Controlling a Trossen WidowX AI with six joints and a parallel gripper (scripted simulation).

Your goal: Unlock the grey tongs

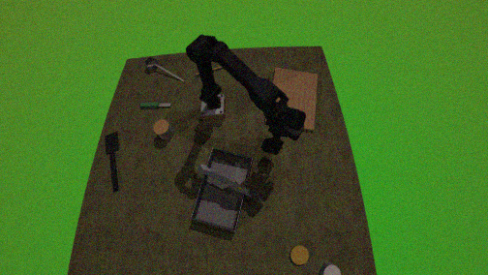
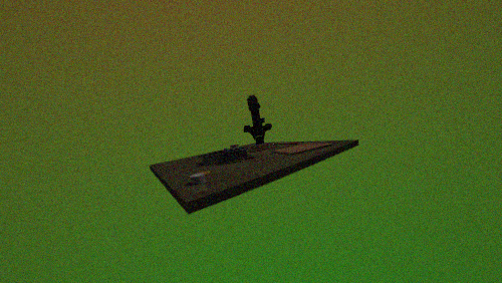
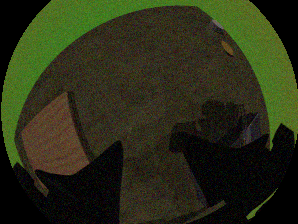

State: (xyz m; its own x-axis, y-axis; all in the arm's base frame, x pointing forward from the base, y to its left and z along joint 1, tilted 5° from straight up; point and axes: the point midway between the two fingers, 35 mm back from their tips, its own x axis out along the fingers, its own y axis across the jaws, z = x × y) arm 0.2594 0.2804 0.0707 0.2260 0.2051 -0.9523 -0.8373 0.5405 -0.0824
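Right now the roasting tin is 26 cm to the right of my gripper tip, 14 cm ahead of it and 9 cm below it. Round my gripper tip: tan-topped jar 54 cm to the right, 16 cm behind, 9 cm below; then wooden board 29 cm behind, 12 cm to the left, 11 cm below; then white disc 51 cm ahead, 12 cm to the left, 10 cm below.
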